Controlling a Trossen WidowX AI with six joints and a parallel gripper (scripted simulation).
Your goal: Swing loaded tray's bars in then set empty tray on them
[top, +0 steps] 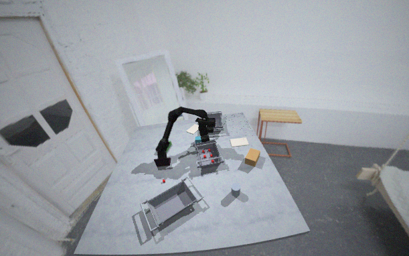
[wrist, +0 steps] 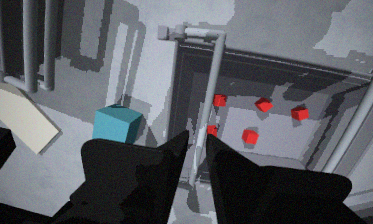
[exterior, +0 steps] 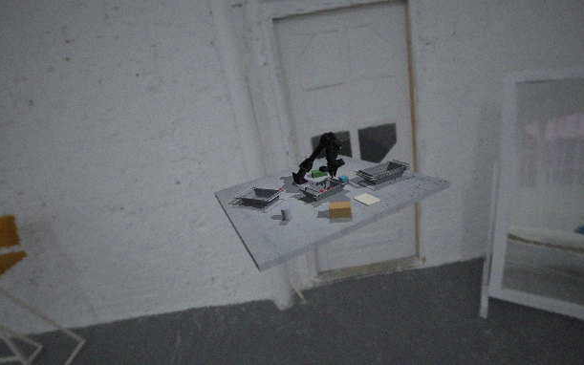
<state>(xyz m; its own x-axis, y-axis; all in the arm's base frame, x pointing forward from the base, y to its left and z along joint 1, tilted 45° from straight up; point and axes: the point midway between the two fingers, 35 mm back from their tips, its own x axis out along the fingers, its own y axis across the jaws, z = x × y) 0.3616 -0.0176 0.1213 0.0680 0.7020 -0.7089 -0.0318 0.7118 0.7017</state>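
The grey tray is 47 cm to the right of my gripper tip, 27 cm behind it and 4 cm below it. Round my gripper tip: green block: 37 cm behind, 11 cm to the left, 7 cm below; orange box: 33 cm ahead, 22 cm to the right, 6 cm below; teal block: 12 cm to the left, 7 cm below, 5 cm behind.
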